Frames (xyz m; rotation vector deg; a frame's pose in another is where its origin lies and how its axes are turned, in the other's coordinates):
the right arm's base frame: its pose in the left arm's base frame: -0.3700 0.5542 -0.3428 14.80 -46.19 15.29
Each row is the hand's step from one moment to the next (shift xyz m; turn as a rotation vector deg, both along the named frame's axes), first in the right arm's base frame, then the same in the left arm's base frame.
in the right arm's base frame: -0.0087 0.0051 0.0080 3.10 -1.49 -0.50
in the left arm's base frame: -0.0128 0.0010 -0.0005 2.88 -0.81 1.77
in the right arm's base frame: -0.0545 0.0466 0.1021 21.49 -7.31 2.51
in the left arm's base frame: -0.1201 0.0029 0.0335 14.97 -4.74 16.59
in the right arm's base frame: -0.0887 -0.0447 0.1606 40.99 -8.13 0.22
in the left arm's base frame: -0.1519 -0.1063 0.0358 29.70 -2.11 29.33
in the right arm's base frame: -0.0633 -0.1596 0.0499 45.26 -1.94 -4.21
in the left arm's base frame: -0.0227 -0.1742 -0.0334 33.46 5.70 30.30
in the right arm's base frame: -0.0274 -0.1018 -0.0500 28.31 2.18 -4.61
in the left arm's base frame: 0.0491 -0.0826 -0.0661 21.13 7.39 18.06
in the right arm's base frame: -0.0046 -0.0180 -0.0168 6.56 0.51 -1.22
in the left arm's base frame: 0.0142 -0.0120 -0.0168 5.00 1.77 4.09
